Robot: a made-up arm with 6 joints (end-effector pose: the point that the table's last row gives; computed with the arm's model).
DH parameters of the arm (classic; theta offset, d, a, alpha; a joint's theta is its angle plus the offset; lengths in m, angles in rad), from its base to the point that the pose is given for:
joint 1: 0 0.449 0.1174 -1.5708
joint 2: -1.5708 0 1.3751 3.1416
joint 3: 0 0 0.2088 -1.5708
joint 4: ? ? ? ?
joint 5: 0 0 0 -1.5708
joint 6: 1.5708 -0.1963 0 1.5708
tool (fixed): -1.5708 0 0 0
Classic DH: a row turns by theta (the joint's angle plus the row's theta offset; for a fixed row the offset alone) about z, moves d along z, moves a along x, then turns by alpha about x.
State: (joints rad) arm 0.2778 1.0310 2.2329 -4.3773 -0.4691 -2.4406
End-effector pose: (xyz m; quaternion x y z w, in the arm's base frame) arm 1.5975 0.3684 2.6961 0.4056 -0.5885 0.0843 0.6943
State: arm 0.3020 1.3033 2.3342 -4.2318 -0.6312 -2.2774
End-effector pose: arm 1.9511 0.5002 2.2707 0.3104 -0.5765 -0.0583 0.7536
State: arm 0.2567 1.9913 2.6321 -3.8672 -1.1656 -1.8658
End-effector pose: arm 2.2927 0.4780 1.0371 -0.0003 -0.5395 -0.4213 0.7290
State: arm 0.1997 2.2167 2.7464 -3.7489 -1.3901 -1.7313
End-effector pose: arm 2.2320 0.3393 0.6556 -0.0958 -0.5266 -0.5395 0.6500
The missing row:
joint 4: 0 -1.3843 0 1.5708
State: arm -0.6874 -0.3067 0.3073 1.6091 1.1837 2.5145
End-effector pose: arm 0.7166 -0.3532 2.7652 0.7087 0.1287 0.2505 0.6469
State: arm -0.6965 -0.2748 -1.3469 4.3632 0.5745 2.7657
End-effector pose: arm 0.4239 -0.4852 0.4945 -0.2051 0.7304 -0.1972 0.6209
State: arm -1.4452 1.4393 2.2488 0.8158 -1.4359 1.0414
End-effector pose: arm 0.1600 -2.3980 1.7027 -0.1578 0.7034 -0.5716 0.3921
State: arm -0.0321 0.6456 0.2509 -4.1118 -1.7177 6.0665
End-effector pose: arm 2.3123 -0.2345 1.3201 -0.6635 0.3555 -0.5889 0.2942
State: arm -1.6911 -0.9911 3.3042 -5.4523 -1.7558 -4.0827
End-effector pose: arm 0.0394 1.5134 -0.0623 0.3051 0.1902 0.8901 0.2801
